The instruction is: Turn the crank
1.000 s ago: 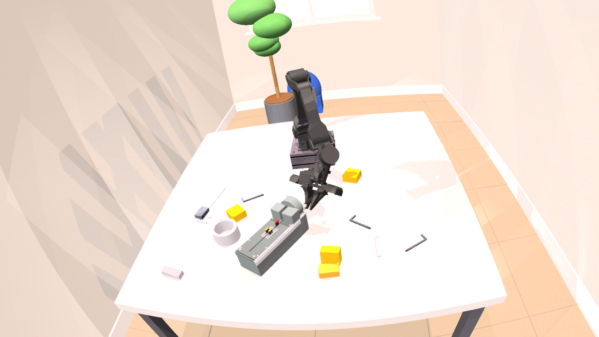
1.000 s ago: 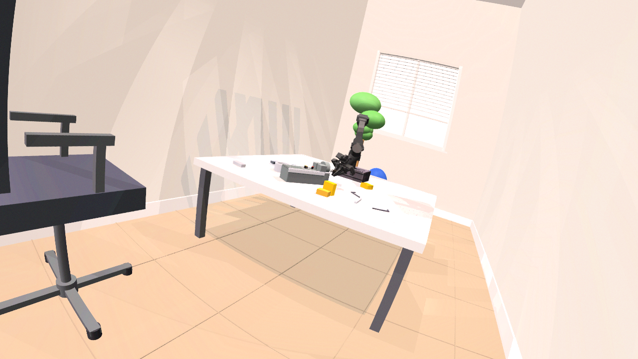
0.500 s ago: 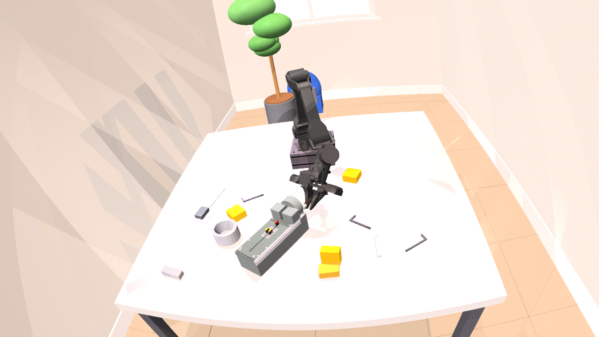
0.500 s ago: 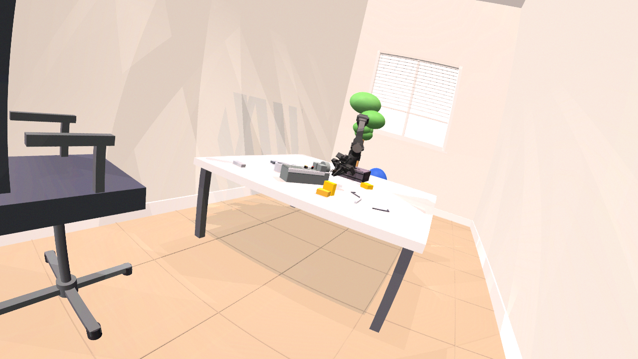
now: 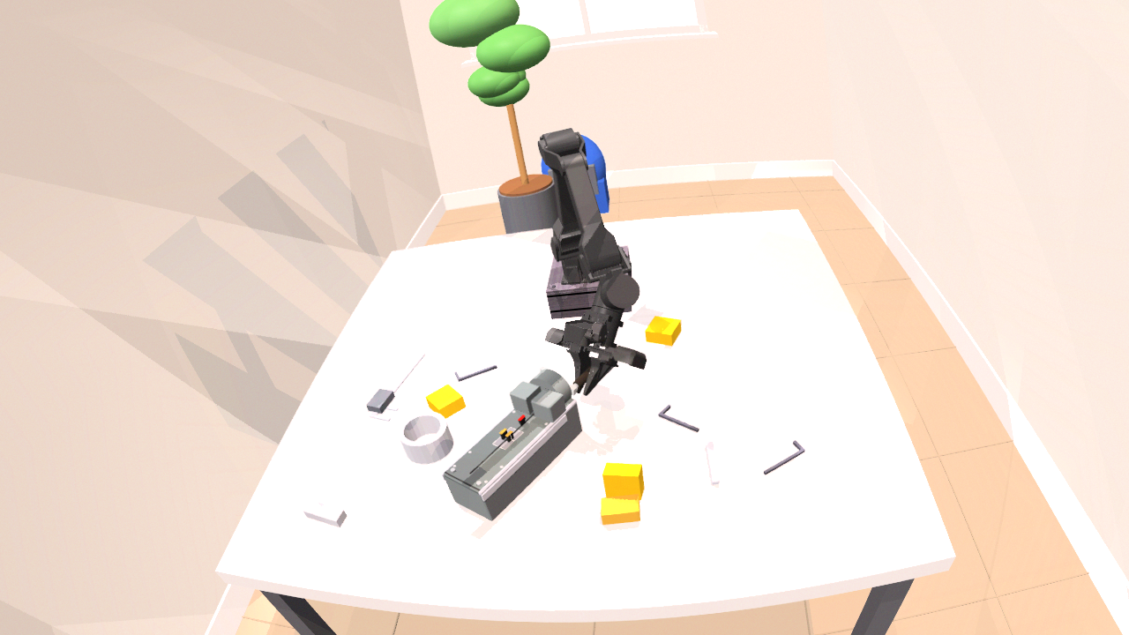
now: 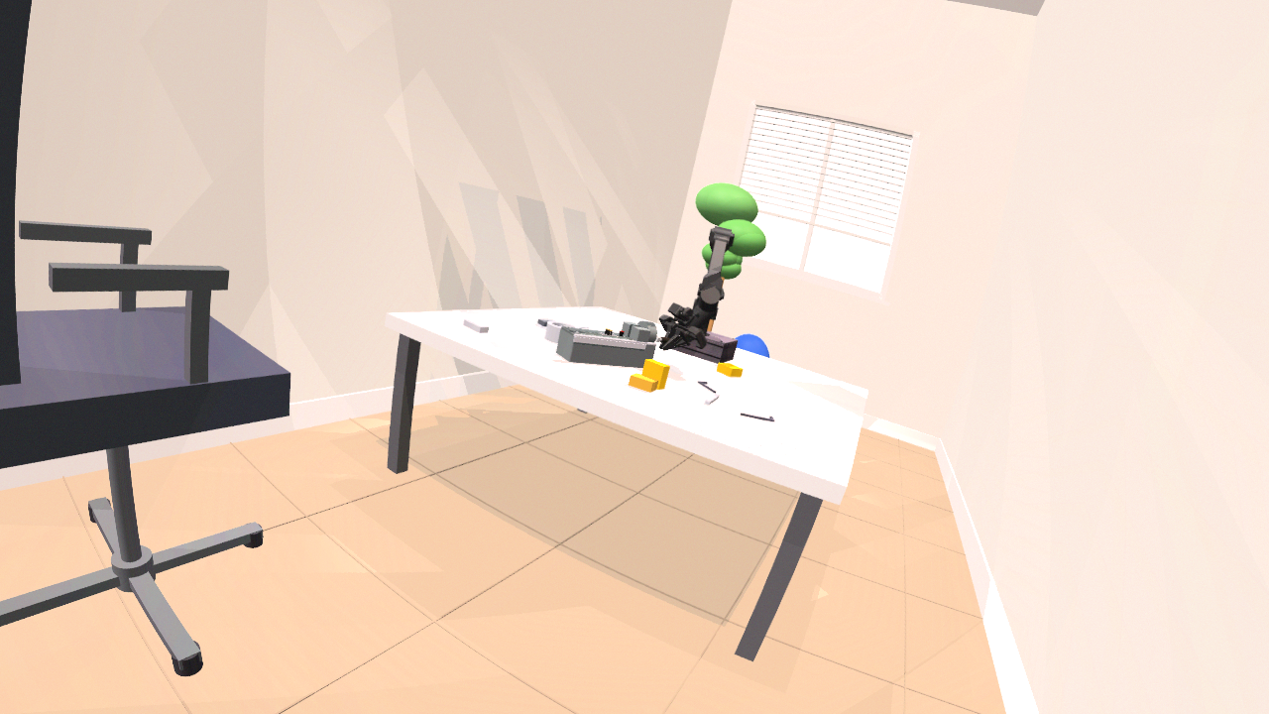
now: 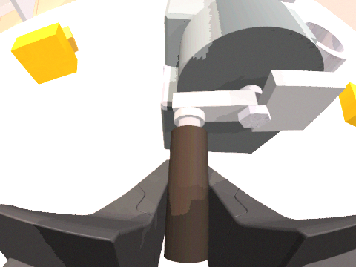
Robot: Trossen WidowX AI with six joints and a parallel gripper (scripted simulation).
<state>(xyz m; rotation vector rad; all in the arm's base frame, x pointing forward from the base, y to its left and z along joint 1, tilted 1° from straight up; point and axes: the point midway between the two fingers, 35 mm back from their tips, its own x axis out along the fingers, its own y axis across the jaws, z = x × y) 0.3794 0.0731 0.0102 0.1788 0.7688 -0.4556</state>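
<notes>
Now: gripper tip 10 mm past the brown crank handle, 10 mm to the right of it and 30 mm below it. From my gripper tip the other things lie so: red pointer: 100 mm ahead, 80 mm to the right, 20 mm above.
</notes>
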